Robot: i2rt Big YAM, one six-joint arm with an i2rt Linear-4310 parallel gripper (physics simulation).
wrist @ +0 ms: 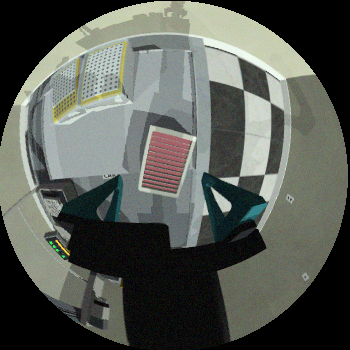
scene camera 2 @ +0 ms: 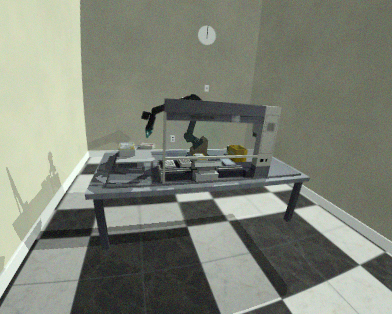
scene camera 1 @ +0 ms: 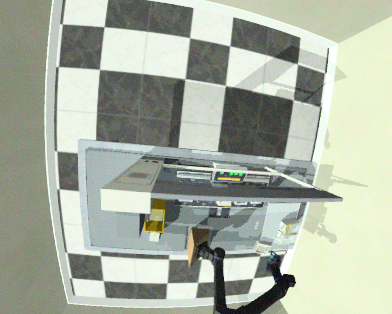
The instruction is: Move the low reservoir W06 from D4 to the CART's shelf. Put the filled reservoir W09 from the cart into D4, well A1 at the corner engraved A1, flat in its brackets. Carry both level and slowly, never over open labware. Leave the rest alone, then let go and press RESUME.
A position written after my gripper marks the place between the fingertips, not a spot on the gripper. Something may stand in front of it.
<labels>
My gripper (wrist: 161,177) is open and holds nothing. Also in view: a white reservoir with red-filled troughs (wrist: 167,152).
</labels>
